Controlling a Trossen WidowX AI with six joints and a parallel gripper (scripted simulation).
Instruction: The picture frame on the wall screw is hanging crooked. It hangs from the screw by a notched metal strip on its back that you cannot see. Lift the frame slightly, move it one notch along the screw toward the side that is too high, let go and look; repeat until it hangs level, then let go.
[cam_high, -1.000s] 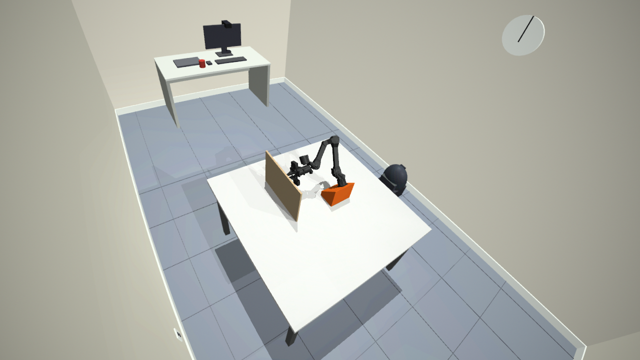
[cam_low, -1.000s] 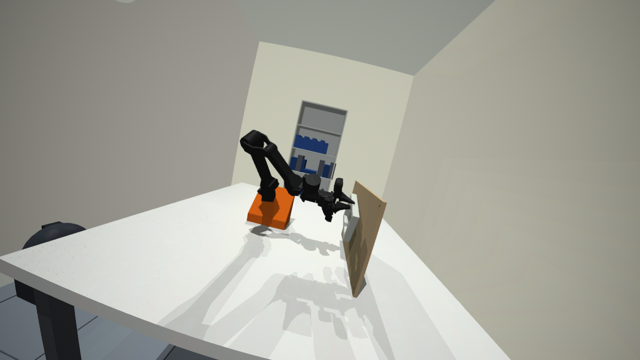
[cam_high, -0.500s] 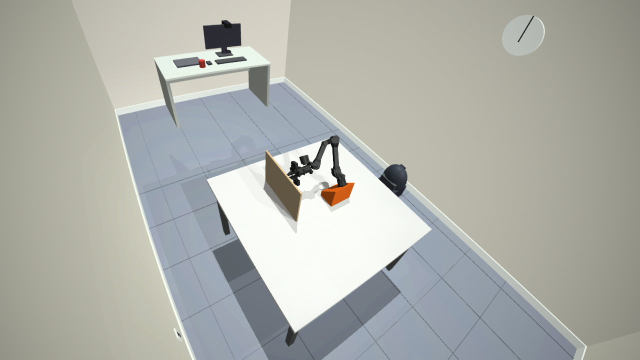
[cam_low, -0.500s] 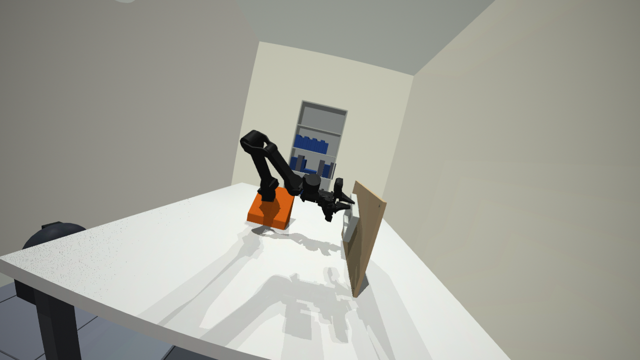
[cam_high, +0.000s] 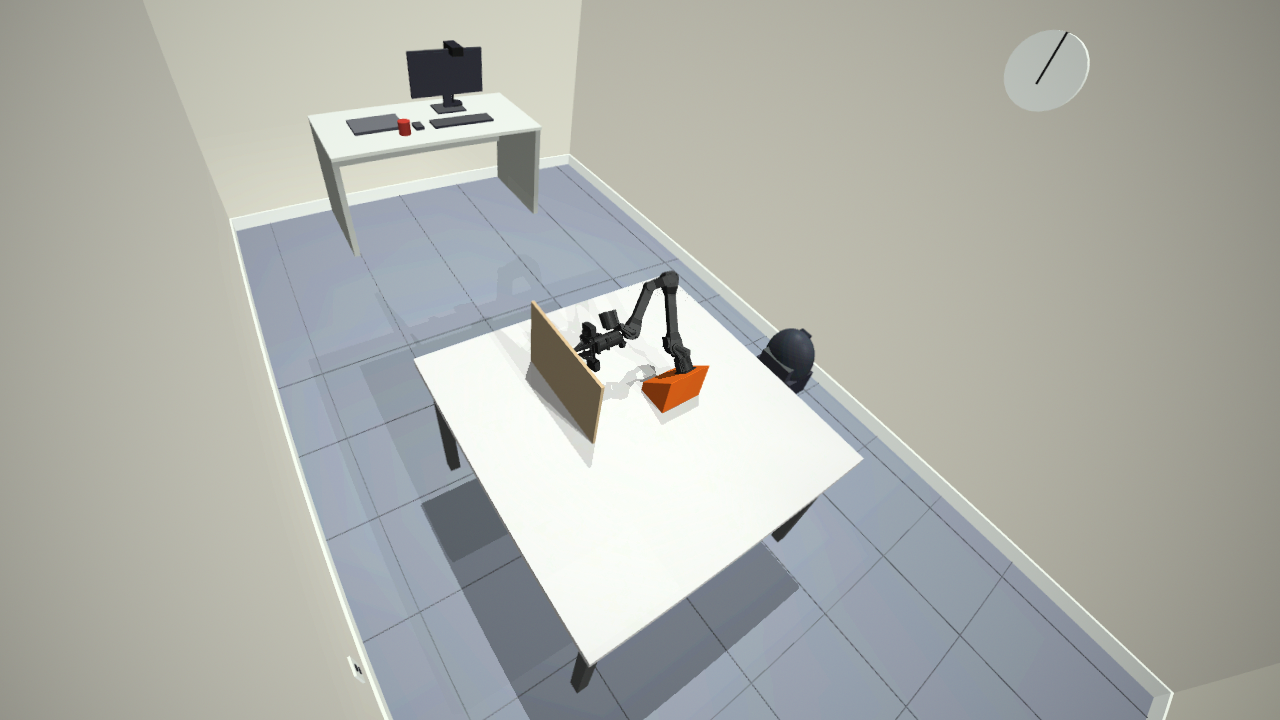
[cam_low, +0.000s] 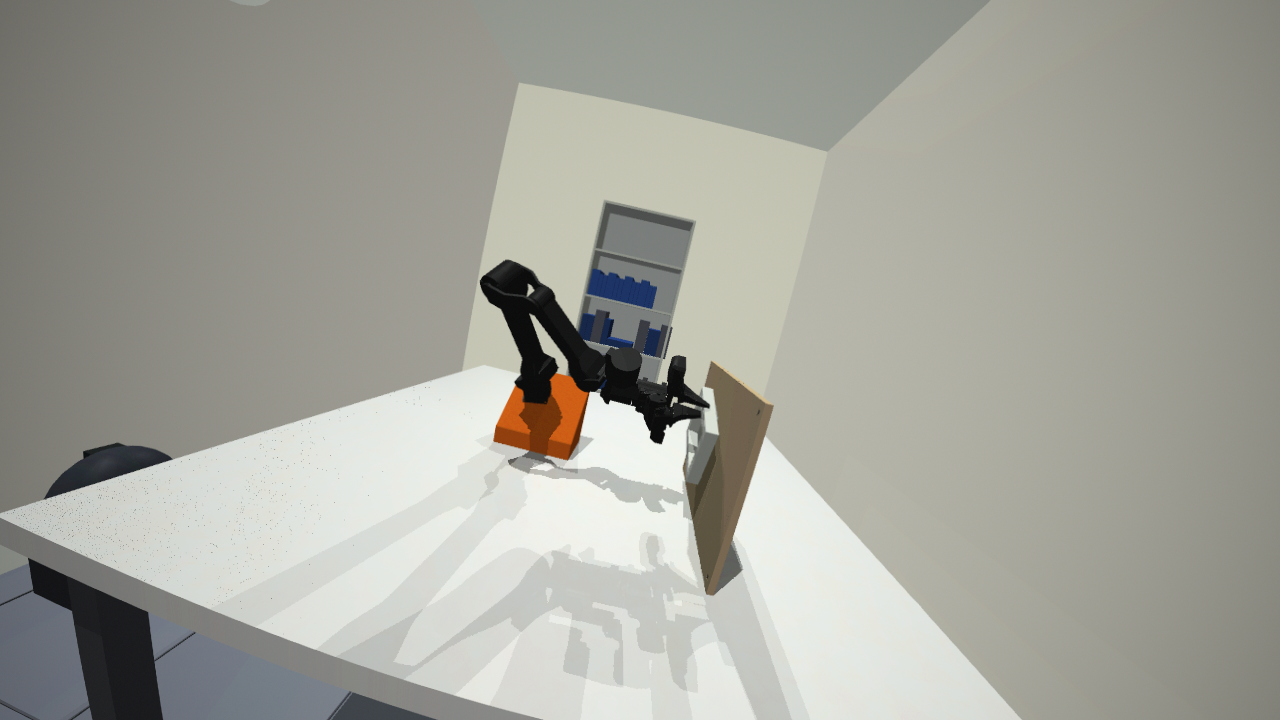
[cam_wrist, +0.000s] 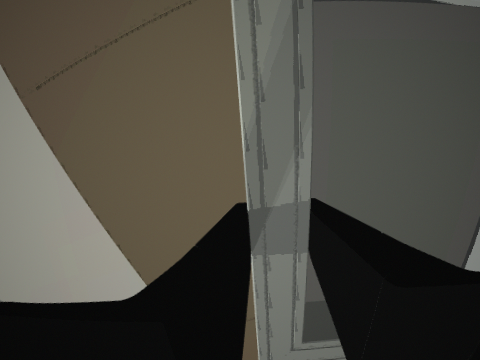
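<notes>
My gripper tip is now 1 cm short of the pale grey picture frame, 1 cm to the right of it and 5 cm above it. From my gripper tip the other things lie so: wall panel (2 cm ahead, 7 cm below).
</notes>
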